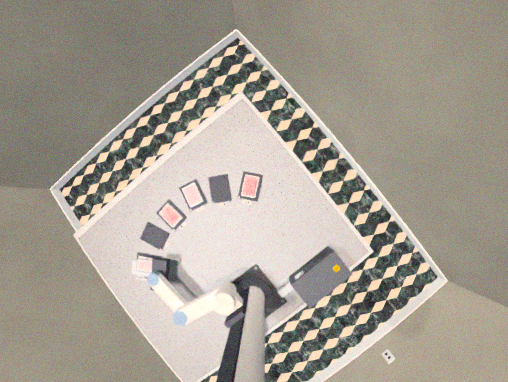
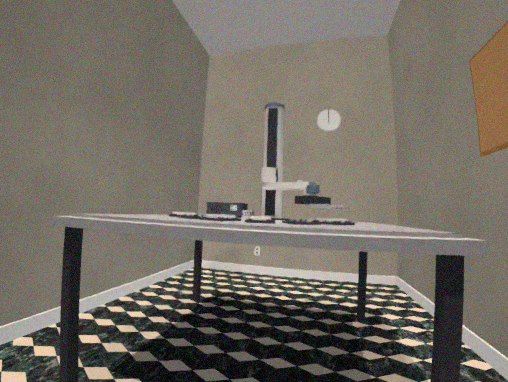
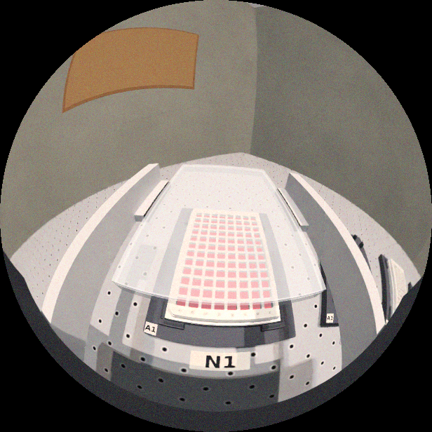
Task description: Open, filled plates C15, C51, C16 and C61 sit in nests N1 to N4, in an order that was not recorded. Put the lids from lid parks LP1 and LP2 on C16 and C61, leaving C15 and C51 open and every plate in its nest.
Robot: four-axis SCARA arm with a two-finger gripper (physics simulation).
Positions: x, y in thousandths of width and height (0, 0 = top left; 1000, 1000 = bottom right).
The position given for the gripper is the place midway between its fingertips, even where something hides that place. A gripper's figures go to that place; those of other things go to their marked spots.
Labels:
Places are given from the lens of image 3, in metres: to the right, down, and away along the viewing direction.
gripper (image 3: 520, 409): 0.01, -0.03, 0.10
pale lid (image 3: 515, 550): 0.00, 0.01, 0.06
plate C16 (image 3: 436, 728): -0.02, 0.07, 0.07
The marked spots on the pale lid and the plate C16 are 0.06 m apart.

